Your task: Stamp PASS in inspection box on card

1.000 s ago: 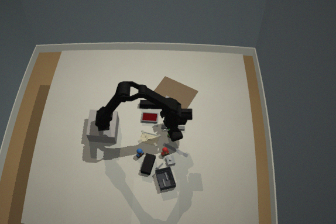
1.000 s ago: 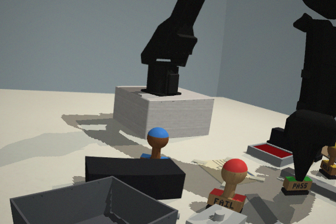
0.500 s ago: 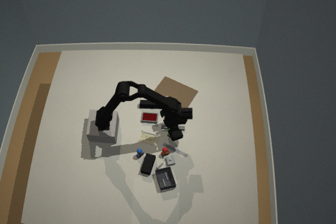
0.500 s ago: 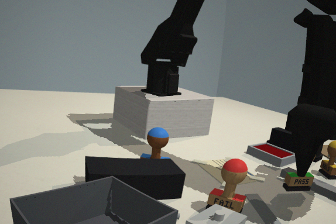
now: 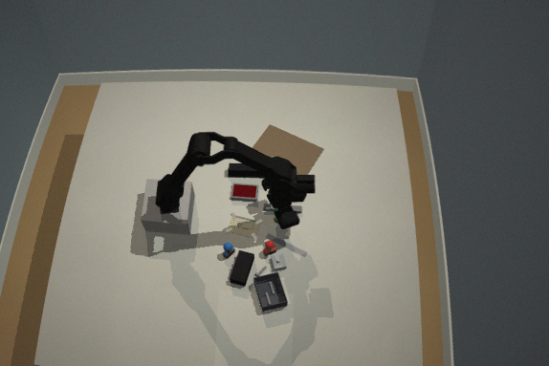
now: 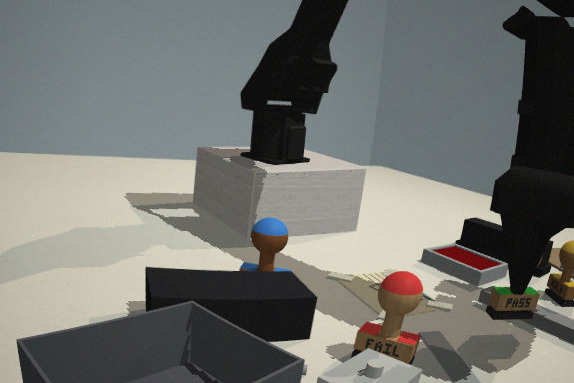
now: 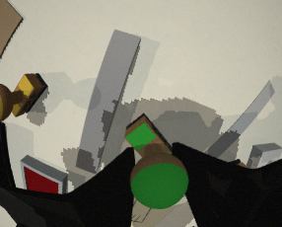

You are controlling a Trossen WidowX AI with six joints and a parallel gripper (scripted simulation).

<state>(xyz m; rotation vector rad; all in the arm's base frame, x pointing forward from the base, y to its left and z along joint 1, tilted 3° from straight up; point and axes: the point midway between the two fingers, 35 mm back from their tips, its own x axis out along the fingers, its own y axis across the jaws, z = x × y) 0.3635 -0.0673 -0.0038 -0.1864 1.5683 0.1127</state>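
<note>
The grey bar lies 20 mm ahead of my gripper tip, 40 mm to the left of it and 30 mm below it. The rest, counted from my gripper tip: pass stamp: right at my gripper tip; yellow stamp: 30 mm ahead, 120 mm to the left, 20 mm below; red fail stamp: 50 mm behind, 110 mm to the right, 20 mm below.
</note>
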